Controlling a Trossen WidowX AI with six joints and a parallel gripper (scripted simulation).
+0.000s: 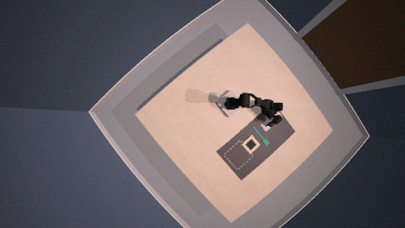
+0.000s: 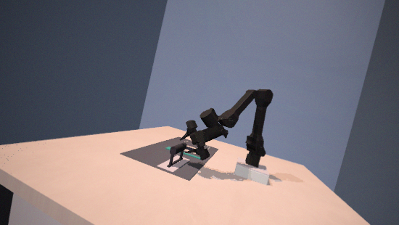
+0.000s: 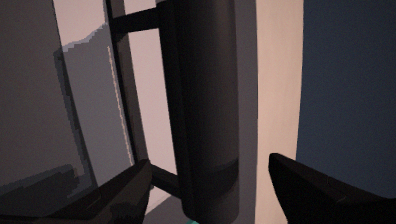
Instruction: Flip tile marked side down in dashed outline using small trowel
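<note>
Right now the trowel is 140 mm to the right of my gripper tip, 80 mm below it and 70 mm ahead of it. Round my gripper tip: mat 190 mm to the right, 100 mm below, 70 mm ahead; then cream tile 250 mm to the right, 80 mm below, 50 mm ahead.
</note>
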